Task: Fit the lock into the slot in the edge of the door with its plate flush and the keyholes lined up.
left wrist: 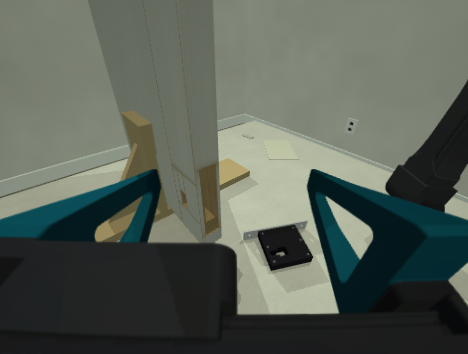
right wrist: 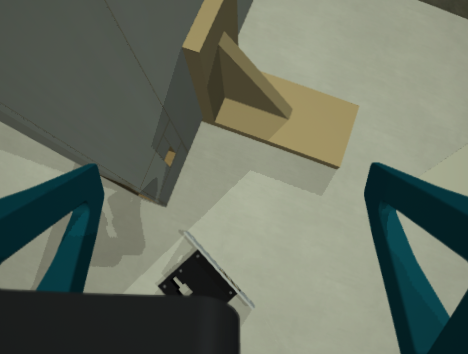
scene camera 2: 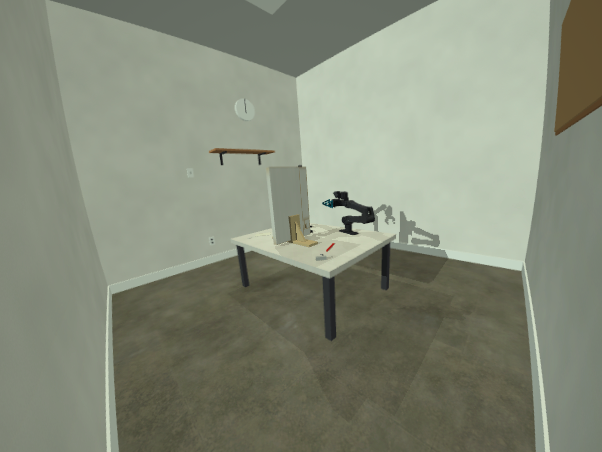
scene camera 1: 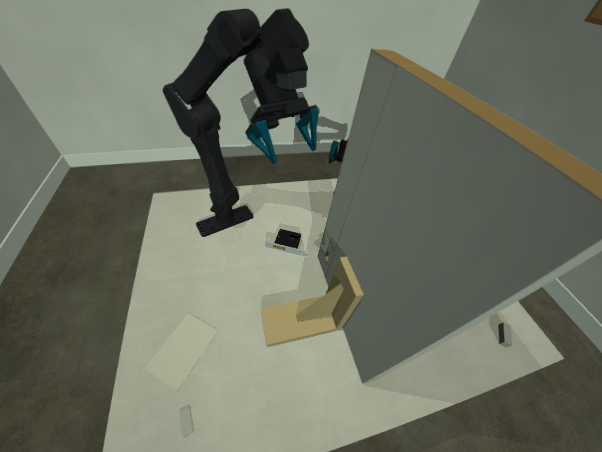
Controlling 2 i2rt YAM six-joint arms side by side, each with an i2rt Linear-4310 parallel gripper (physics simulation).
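The lock (scene camera 1: 288,239) (left wrist: 285,247) (right wrist: 200,277), a flat black case with a silver edge plate, lies flat on the table beside the door (scene camera 1: 450,200) (scene camera 2: 285,205) (left wrist: 190,75) (right wrist: 75,75). The plate stands upright along one side of the case. The door stands upright; its slot (left wrist: 210,200) shows bare wood inside, with a small keyhole (scene camera 1: 327,256) (left wrist: 184,198) (right wrist: 170,157) in the face. My right gripper (scene camera 1: 294,156) (right wrist: 234,178) is open and empty, high above the lock. My left gripper (scene camera 2: 327,203) (left wrist: 233,177) is open and empty near the slotted edge, mostly hidden by the door in scene camera 1.
A wooden bracket (scene camera 1: 280,325) (right wrist: 310,120) stands against the door near the slot. A thin pale panel (scene camera 1: 182,350) (left wrist: 281,150) and a small grey piece (scene camera 1: 186,420) lie on the table. A small dark block (scene camera 1: 504,334) lies behind the door. A red stick (scene camera 2: 330,247) shows near the table edge.
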